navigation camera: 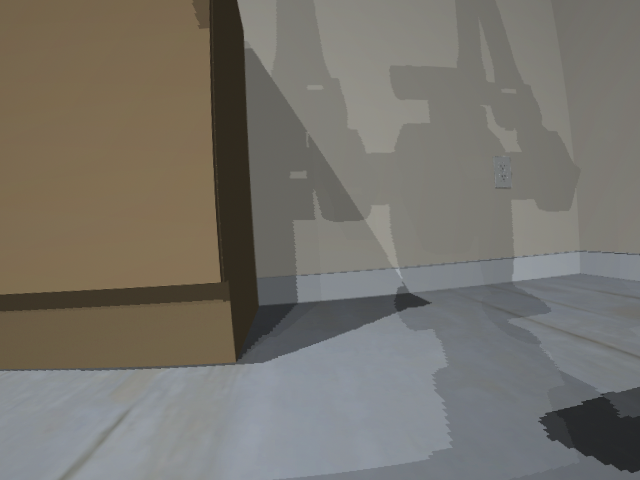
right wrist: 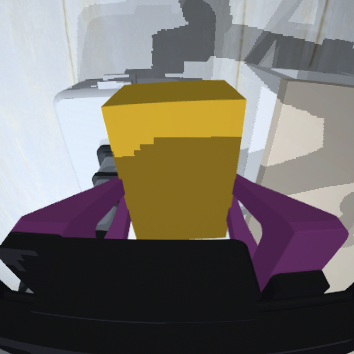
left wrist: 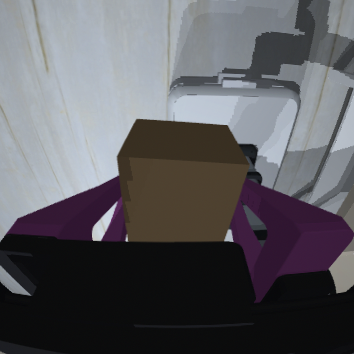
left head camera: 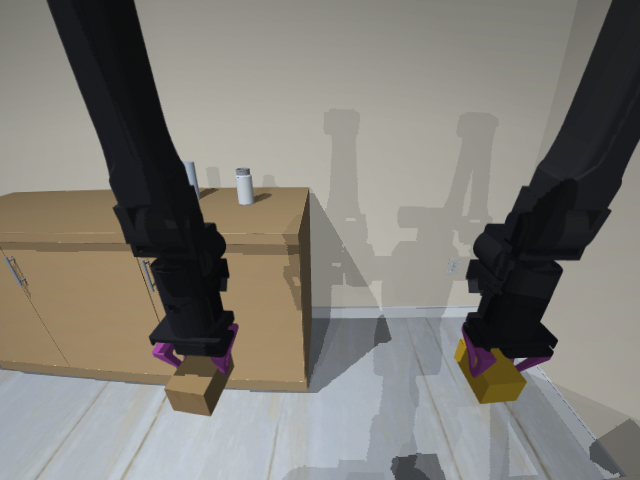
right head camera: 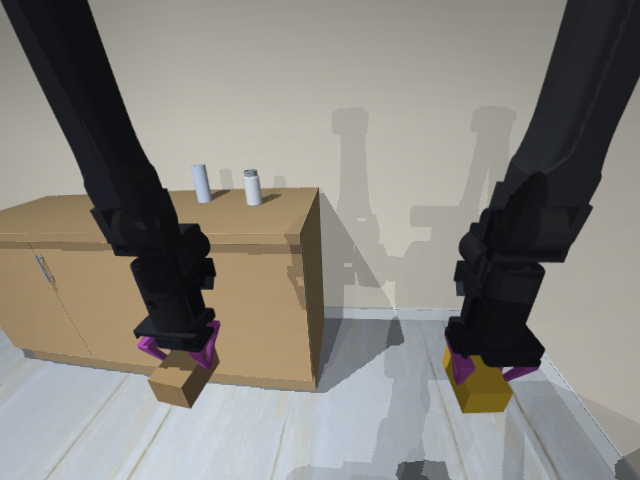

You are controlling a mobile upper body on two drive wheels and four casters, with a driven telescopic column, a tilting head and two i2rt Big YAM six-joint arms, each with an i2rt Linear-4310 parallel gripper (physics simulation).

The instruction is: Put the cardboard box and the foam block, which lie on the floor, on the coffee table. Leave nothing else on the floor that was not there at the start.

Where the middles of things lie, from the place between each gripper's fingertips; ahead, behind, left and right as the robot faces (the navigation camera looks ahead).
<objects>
The brown cardboard box (left head camera: 196, 386) is 10 mm behind my left hand.
Right now the brown cardboard box is 450 mm to the left of my right hand and 20 mm behind it.
</objects>
